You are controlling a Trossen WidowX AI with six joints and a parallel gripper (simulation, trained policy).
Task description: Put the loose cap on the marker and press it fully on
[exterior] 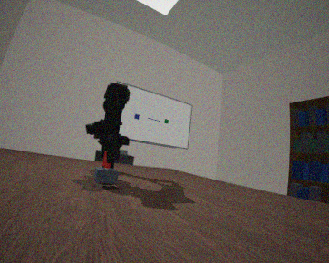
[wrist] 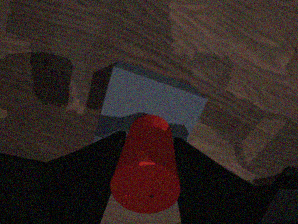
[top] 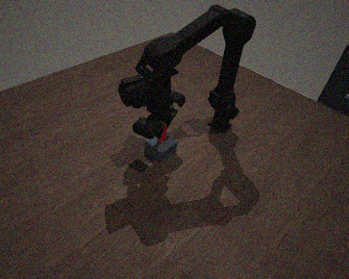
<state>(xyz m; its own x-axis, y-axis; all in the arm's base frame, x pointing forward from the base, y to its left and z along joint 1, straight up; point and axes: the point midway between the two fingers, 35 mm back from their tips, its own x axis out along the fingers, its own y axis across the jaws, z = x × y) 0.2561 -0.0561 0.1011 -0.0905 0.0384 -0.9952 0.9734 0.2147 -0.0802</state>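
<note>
The red cap is 1 cm above my gripper tip. From my gripper tip the other things lie so: grey holder block: 5 cm below.
</note>
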